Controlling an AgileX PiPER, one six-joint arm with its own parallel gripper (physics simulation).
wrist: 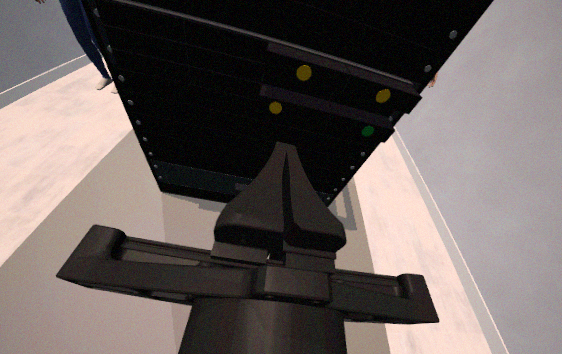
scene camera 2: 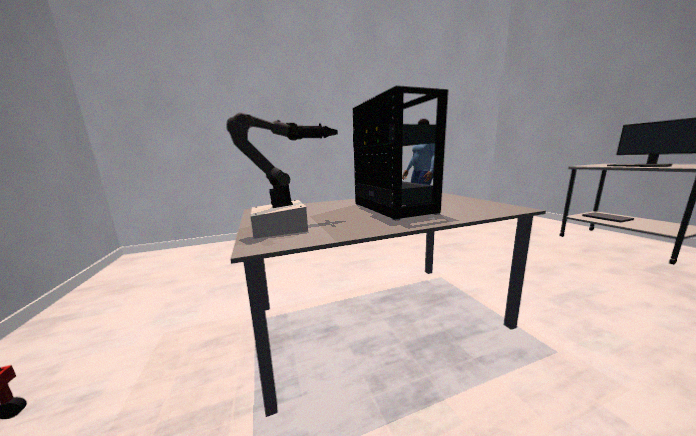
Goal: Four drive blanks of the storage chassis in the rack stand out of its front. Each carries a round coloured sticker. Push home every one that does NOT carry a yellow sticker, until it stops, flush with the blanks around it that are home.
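Note:
The black rack (scene camera 2: pixel 399 154) (wrist: pixel 200 100) stands on the table. In the wrist view its front shows four round stickers on blanks that stand out: an upper yellow sticker (wrist: pixel 304 73), a second yellow sticker (wrist: pixel 383 95) to its right, a lower yellow sticker (wrist: pixel 275 108), and a green sticker (wrist: pixel 368 131) at the lower right. My gripper (scene camera 2: pixel 336 131) (wrist: pixel 282 154) is shut and holds nothing. Its tips are in front of the rack, apart from it; in the wrist view they show below the lower yellow sticker and left of the green one.
The arm's white base block (scene camera 2: pixel 278 220) stands at the left end of the table (scene camera 2: pixel 339 236). A person in blue (scene camera 2: pixel 422 159) shows through the open side of the rack. A second table (scene camera 2: pixel 631 167) with a monitor (scene camera 2: pixel 657 136) stands at the right.

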